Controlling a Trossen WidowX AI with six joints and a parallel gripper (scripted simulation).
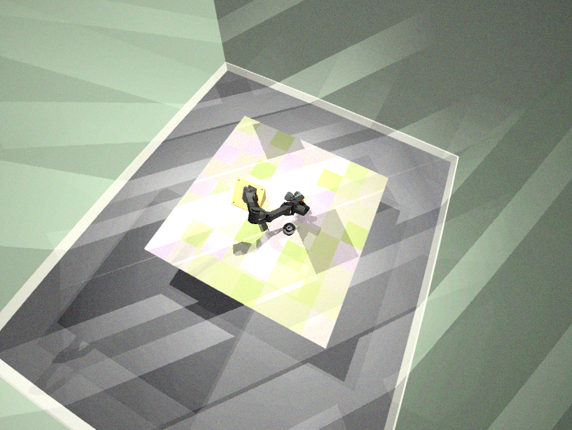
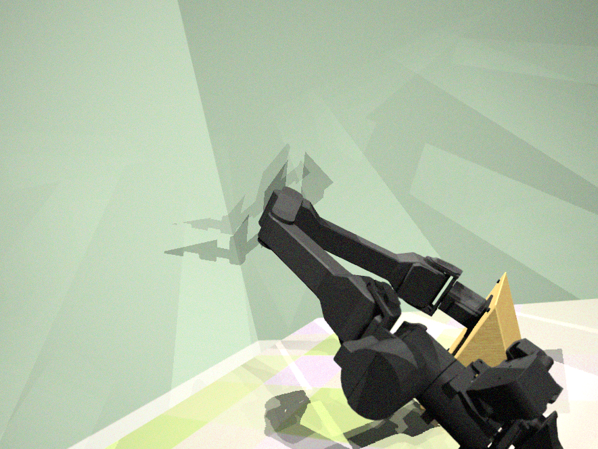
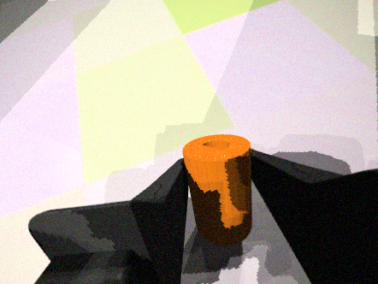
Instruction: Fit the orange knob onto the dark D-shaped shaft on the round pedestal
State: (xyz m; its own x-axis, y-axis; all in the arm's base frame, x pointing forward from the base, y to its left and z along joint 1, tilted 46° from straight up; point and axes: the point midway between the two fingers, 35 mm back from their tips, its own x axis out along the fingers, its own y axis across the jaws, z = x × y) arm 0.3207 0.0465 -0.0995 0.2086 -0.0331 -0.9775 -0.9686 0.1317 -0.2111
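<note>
Right now my gripper tip is 20 mm to the left of the orange knob. From my gripper tip the other things lie so: dark round pedestal: 220 mm to the right, 10 mm below, 10 mm ahead.
</note>
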